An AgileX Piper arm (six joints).
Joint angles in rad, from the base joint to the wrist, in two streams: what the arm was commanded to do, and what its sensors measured. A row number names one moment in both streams.
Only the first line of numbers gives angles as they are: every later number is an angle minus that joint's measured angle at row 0.
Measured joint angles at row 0:
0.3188 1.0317 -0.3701 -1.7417 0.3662 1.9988
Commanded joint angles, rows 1 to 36:
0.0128 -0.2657 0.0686 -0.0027 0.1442 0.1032
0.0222 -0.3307 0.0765 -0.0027 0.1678 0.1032
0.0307 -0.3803 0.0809 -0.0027 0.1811 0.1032
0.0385 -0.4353 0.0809 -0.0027 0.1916 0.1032
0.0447 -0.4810 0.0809 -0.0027 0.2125 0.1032
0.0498 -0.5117 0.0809 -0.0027 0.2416 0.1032
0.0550 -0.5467 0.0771 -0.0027 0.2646 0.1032
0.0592 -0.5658 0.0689 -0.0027 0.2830 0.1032
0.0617 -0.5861 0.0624 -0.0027 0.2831 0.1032
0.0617 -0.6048 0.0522 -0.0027 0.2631 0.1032
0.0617 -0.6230 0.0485 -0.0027 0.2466 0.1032
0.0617 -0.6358 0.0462 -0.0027 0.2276 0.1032
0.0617 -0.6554 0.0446 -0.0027 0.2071 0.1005
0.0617 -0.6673 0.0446 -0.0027 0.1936 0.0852
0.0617 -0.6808 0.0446 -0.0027 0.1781 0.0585
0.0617 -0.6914 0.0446 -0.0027 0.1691 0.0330
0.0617 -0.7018 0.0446 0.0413 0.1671 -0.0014
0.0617 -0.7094 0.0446 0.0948 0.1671 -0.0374
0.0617 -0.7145 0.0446 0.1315 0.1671 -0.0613
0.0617 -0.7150 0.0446 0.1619 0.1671 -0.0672
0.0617 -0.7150 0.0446 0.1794 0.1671 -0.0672
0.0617 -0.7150 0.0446 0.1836 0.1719 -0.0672
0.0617 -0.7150 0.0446 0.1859 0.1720 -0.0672
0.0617 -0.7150 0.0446 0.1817 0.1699 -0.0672
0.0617 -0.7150 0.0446 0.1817 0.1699 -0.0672
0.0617 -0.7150 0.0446 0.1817 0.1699 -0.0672
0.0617 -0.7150 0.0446 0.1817 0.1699 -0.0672
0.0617 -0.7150 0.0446 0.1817 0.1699 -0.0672
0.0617 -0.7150 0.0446 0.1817 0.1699 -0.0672
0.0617 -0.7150 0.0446 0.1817 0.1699 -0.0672
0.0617 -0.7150 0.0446 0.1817 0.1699 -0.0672
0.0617 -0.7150 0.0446 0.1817 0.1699 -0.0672
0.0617 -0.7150 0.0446 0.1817 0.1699 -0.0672
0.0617 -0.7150 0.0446 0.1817 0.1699 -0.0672
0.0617 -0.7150 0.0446 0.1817 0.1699 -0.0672
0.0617 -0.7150 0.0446 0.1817 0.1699 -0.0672
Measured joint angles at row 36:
0.0599 -0.7100 0.0513 0.1880 0.1697 -0.0549
